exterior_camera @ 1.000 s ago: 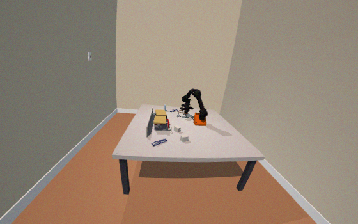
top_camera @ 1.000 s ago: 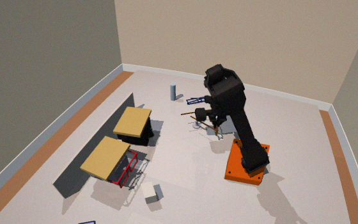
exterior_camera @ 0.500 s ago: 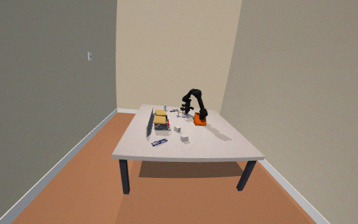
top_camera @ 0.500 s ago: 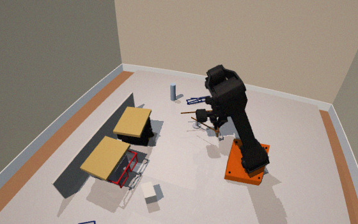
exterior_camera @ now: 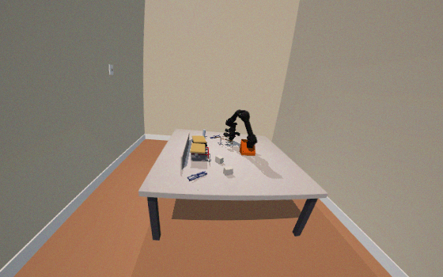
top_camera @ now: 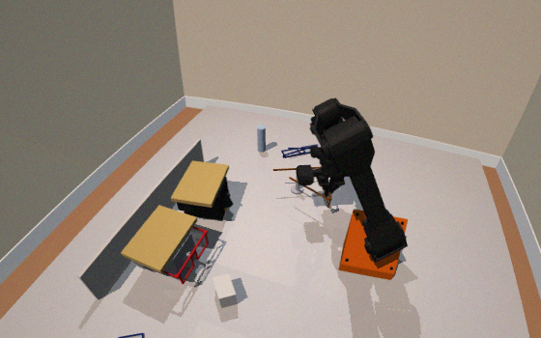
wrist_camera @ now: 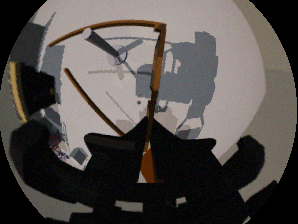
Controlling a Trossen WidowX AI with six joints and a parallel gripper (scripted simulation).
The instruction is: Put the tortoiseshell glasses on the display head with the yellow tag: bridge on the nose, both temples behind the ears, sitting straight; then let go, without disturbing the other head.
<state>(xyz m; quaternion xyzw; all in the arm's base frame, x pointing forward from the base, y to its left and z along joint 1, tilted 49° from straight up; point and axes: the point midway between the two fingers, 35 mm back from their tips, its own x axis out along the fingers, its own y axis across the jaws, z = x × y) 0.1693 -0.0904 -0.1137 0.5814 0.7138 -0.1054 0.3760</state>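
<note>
Right now my gripper tip is 100 mm short of the grey peg, 60 mm to the left of it and 40 mm above it. The rest, counted from my gripper tip: upright panel: 460 mm ahead, 220 mm to the left; pale blue cylinder: 290 mm ahead, 230 mm to the right, 10 mm below; tan display head: 320 mm ahead, 110 mm to the left.
</note>
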